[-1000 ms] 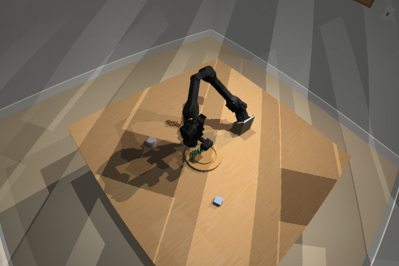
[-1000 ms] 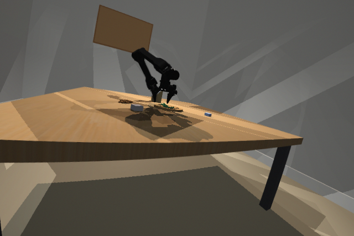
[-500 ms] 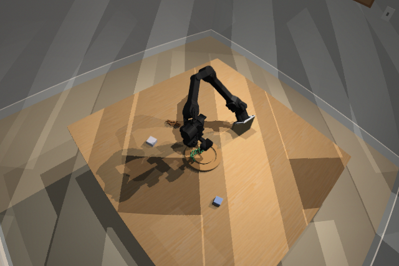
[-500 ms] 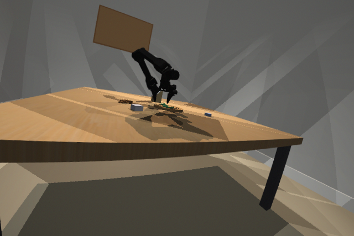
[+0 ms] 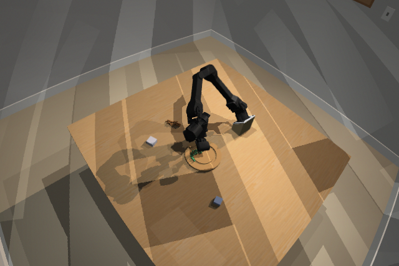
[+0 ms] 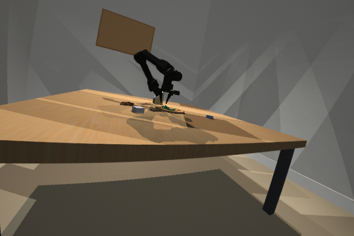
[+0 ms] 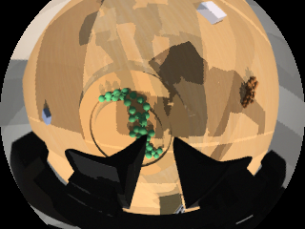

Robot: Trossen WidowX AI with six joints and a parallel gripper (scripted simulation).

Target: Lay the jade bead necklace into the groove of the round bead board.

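My gripper tip is 5 cm to the right of the round wooden bead board and 3 cm above it. Round my gripper tip: blue block: 31 cm to the left, 9 cm ahead, 3 cm below; then pale grey block: 20 cm ahead, 16 cm to the right, 3 cm below.
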